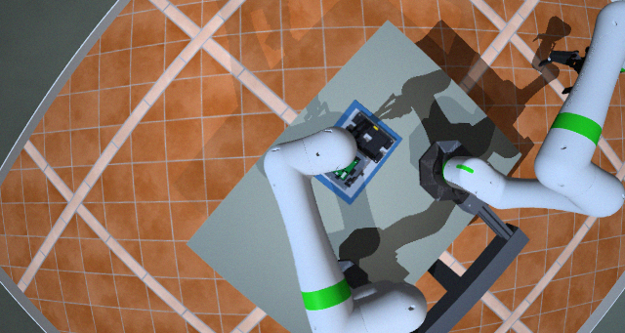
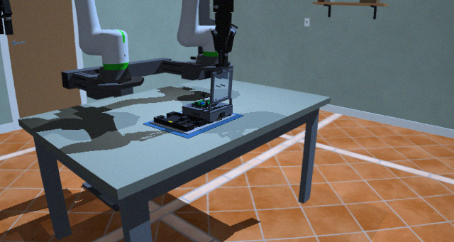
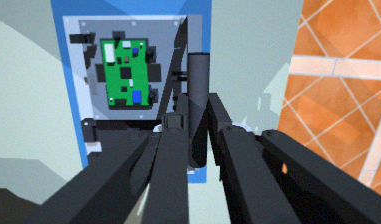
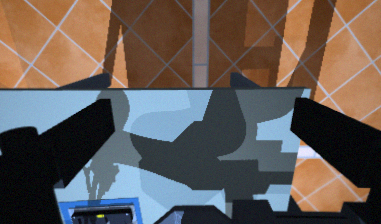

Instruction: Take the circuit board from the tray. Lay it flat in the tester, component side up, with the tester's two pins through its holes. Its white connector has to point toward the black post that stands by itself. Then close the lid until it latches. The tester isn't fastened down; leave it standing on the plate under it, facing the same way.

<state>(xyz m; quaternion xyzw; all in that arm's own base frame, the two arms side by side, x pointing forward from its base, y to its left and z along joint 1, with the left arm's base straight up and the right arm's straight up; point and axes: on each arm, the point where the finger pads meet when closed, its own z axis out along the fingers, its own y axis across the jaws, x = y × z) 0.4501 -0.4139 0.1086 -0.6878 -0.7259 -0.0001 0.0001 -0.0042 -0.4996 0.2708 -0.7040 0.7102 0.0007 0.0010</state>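
Note:
The clear lid is 1 cm behind my left hand and 11 cm below it. From my left hand the other things lie so: green circuit board: 11 cm behind, 1 cm to the right, 22 cm below; then black tray: 11 cm behind, 18 cm to the right, 27 cm below.

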